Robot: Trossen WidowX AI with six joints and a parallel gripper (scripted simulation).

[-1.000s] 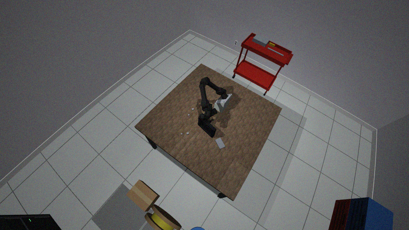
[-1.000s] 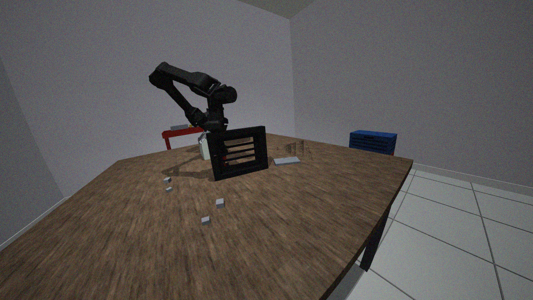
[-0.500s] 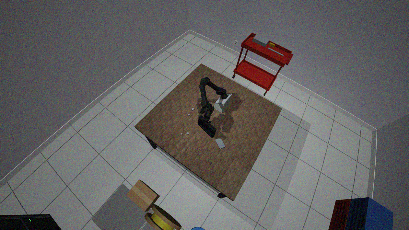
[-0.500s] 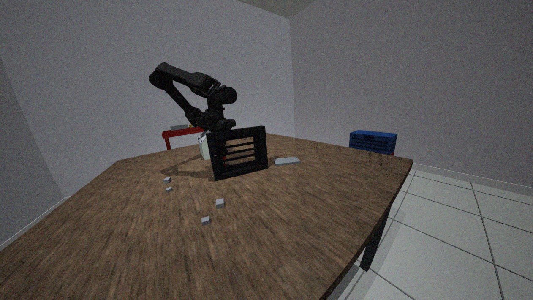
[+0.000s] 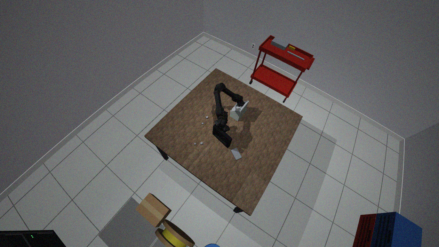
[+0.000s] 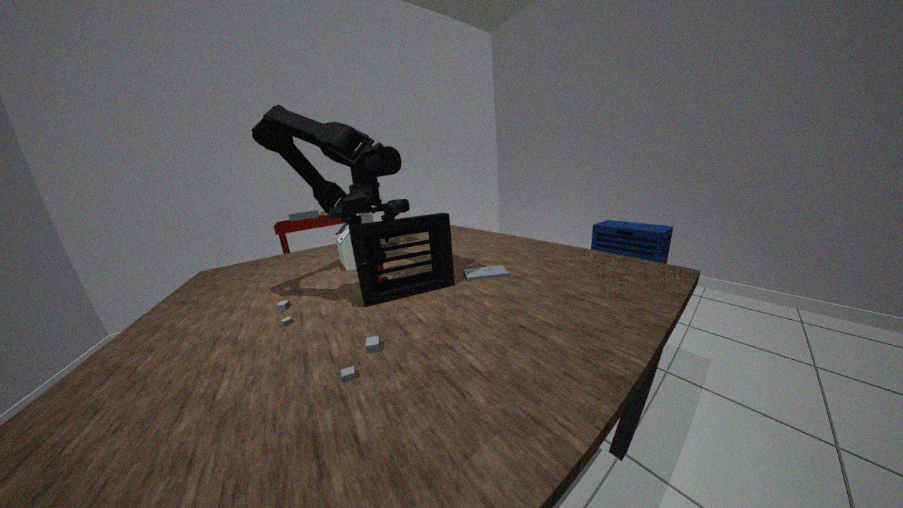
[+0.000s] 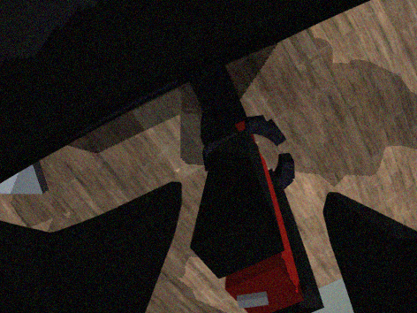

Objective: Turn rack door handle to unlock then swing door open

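Right now the door handle is 20 mm below my gripper tip and 10 mm to the left of it. Round my gripper tip: flat grey plate (260 mm to the left, 120 mm below, 120 mm ahead).
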